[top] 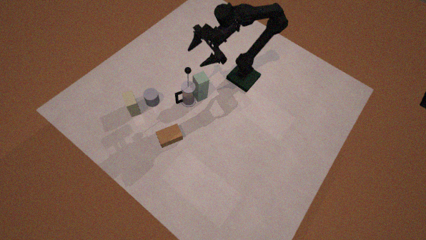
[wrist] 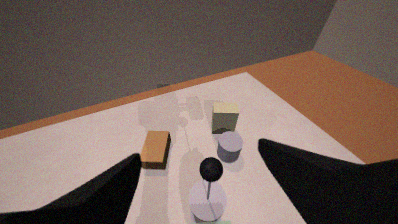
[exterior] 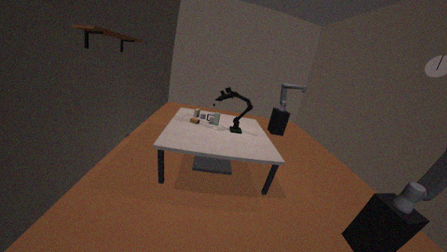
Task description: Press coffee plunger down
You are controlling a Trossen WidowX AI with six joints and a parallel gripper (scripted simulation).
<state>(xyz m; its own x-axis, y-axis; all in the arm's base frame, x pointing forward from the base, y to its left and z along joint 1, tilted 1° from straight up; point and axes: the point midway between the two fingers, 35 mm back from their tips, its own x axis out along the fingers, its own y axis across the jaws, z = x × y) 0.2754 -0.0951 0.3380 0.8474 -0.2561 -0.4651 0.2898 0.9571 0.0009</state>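
Now: gripper tip 3 cm short of the coffee press, 3 cm to the left of it and 21 cm above it. Round my gripper tip: pale green box: 5 cm behind, 26 cm below; yellow-green box: 24 cm ahead, 20 cm to the right, 29 cm below.
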